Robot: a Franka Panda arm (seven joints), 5 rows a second.
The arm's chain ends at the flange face. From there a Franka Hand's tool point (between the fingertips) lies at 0.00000 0.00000 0.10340 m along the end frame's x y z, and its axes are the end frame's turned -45 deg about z.
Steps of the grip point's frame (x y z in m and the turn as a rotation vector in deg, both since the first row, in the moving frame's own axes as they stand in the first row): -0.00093 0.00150 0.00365 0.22 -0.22 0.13; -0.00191 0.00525 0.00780 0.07 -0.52 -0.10; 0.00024 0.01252 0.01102 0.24 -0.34 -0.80; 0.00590 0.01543 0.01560 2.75 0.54 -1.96
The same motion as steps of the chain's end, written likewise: 0.00096 0.00172 0.00365 0.00 -0.31 0.13; 0.00311 0.00449 0.00780 -0.32 -0.42 -0.10; 0.00976 0.00855 0.01102 -0.07 -0.41 -0.80; 0.01797 0.01089 0.01572 2.33 -1.56 -1.96
